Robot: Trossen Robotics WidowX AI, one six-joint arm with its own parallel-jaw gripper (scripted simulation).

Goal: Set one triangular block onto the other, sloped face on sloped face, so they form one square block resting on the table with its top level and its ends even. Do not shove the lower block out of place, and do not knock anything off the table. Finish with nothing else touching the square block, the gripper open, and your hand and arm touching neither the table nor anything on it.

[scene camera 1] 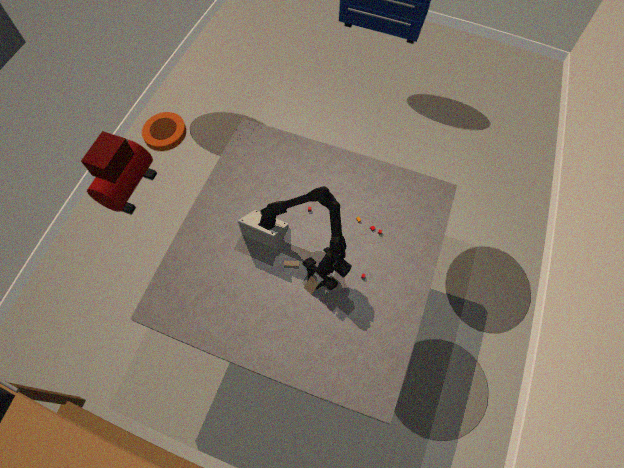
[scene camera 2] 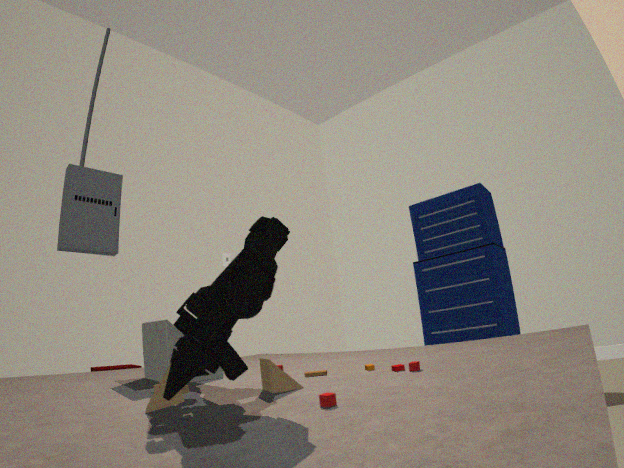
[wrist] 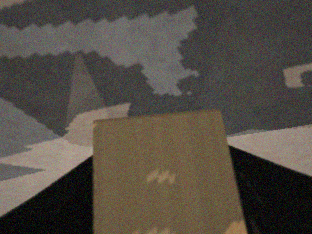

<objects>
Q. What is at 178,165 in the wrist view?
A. A triangular block.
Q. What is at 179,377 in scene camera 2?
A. My gripper.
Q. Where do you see a triangular block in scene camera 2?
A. At 273,379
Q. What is my gripper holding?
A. A triangular block.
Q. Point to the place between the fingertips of my gripper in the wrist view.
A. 158,154
</objects>
